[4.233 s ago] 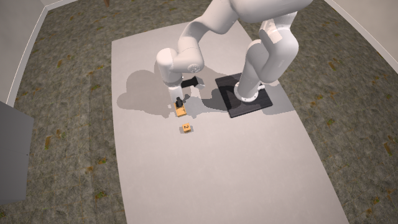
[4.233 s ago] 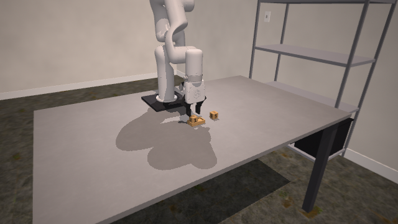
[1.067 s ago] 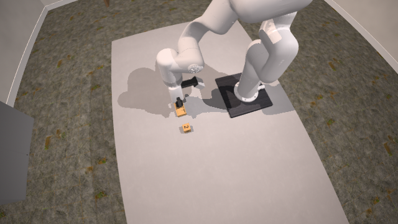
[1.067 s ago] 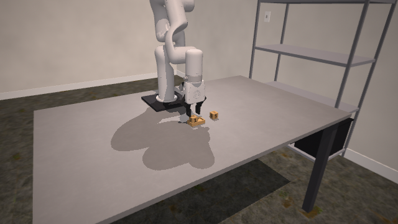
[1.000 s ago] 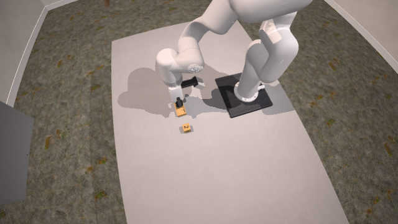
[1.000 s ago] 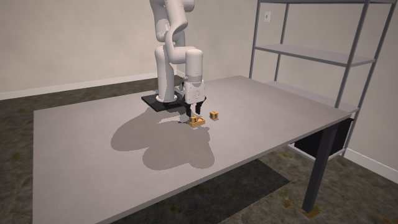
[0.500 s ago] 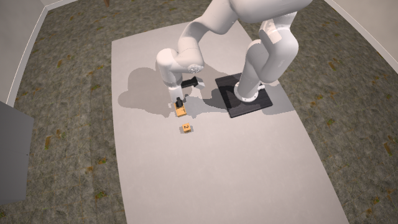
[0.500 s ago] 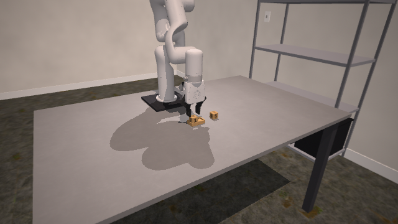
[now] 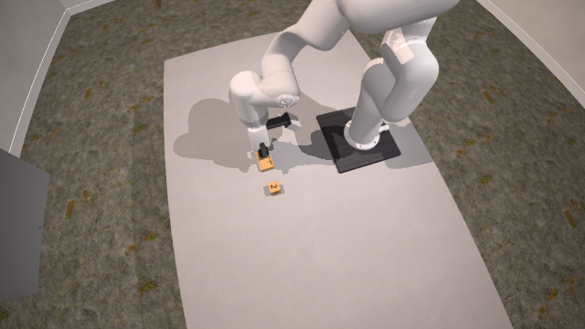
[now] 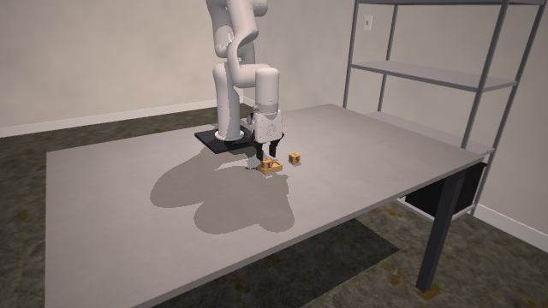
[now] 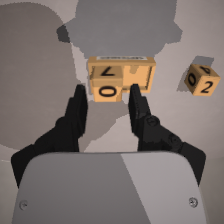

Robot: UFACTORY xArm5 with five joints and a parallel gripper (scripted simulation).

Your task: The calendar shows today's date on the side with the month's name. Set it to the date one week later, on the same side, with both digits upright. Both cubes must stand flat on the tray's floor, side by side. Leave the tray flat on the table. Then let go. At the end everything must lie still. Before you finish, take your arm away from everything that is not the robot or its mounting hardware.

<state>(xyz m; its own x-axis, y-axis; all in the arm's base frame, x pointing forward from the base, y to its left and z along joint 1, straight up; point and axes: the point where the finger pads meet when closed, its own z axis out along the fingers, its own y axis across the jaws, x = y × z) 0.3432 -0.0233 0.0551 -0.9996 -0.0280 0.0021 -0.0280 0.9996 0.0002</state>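
My hand is 20 mm to the right of the wooden calendar tray and 60 mm above it.
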